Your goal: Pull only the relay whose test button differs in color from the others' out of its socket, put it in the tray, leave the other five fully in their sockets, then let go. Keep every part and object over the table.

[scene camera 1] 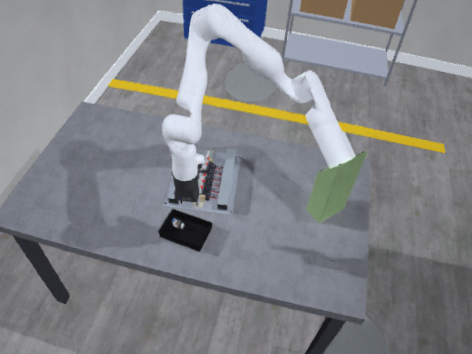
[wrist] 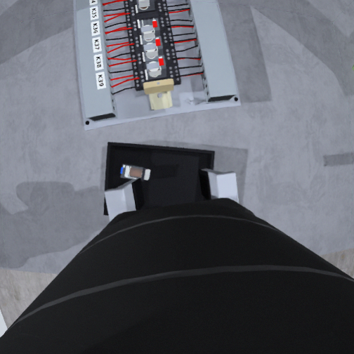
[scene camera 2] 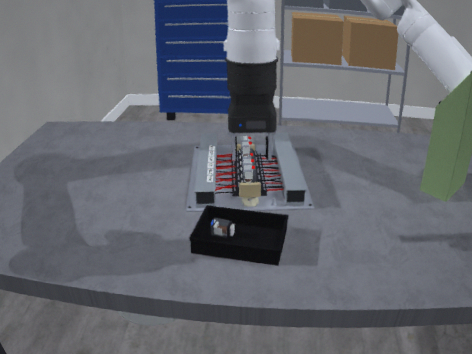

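Seen in the pictures: gripper, fingertip midpoint: (scene camera 1: pixel 189 202) (scene camera 2: pixel 251 157); arm's base, link origin: (scene camera 1: pixel 341 162) (scene camera 2: pixel 465 82).
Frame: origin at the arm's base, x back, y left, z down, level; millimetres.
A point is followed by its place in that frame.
The relay with the blue test button (scene camera 1: pixel 177 223) {x -543, y 174, z 248 mm} (scene camera 2: pixel 222 228) {x -544, y 178, z 254 mm} (wrist: pixel 135 172) lies on its side in the black tray (scene camera 1: pixel 188 245) {x -487, y 250, z 263 mm} (scene camera 2: pixel 235 251) {x -519, y 242, z 258 mm} (wrist: pixel 161 146), toward the tray's left side. My gripper (scene camera 2: pixel 252 148) {x -492, y 177, z 107 mm} (wrist: pixel 170 186) is open and empty, raised well above the tray and apart from the relay; its fingers overlap the tray in the wrist view. Several relays with red buttons (scene camera 2: pixel 248 173) {x -492, y 29, z 218 mm} (wrist: pixel 154 68) stand upright in the socket row. A dark gap (wrist: pixel 145 16) shows in the row beyond the nearest three. My gripper hides part of the row in scene camera 1.
The relay panel (scene camera 1: pixel 206 207) {x -456, y 64, z 275 mm} (scene camera 2: pixel 198 206) (wrist: pixel 145 119) lies behind the tray, with tall grey ducts (scene camera 2: pixel 294 172) {x -389, y -6, z 235 mm} (wrist: pixel 215 55) and red and black wires along both sides. A tan end stop (scene camera 2: pixel 250 190) {x -488, y 43, z 252 mm} (wrist: pixel 158 86) closes the row. A green block (scene camera 1: pixel 334 190) {x -4, y 48, z 93 mm} (scene camera 2: pixel 449 145) {x -37, y 43, z 139 mm} is at the right.
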